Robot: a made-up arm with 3 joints.
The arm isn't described. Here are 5 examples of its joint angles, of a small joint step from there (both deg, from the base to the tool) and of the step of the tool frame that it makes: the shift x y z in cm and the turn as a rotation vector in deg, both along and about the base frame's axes.
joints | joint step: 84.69 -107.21 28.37 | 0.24 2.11 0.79
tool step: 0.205 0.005 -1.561 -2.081 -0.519 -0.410
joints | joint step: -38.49 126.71 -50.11 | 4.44 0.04 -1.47
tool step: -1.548 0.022 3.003 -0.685 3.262 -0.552
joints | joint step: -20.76 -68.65 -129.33 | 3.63 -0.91 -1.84
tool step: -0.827 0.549 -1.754 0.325 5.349 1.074
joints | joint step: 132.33 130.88 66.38 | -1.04 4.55 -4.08
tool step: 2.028 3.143 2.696 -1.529 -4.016 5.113
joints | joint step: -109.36 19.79 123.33 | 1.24 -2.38 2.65
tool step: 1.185 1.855 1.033 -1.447 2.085 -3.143
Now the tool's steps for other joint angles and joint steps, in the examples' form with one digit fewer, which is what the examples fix.
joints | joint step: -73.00 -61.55 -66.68 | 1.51 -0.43 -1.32
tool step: 1.09 0.34 -0.58 -0.22 2.67 0.73
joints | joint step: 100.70 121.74 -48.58 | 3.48 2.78 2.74
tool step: 3.50 2.02 -0.03 -3.04 5.77 -0.86
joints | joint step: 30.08 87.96 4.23 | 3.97 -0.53 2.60
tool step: 2.69 -0.11 0.23 0.19 6.57 0.50
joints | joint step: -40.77 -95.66 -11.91 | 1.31 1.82 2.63
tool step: 0.93 -0.51 1.09 1.34 -1.31 -1.25
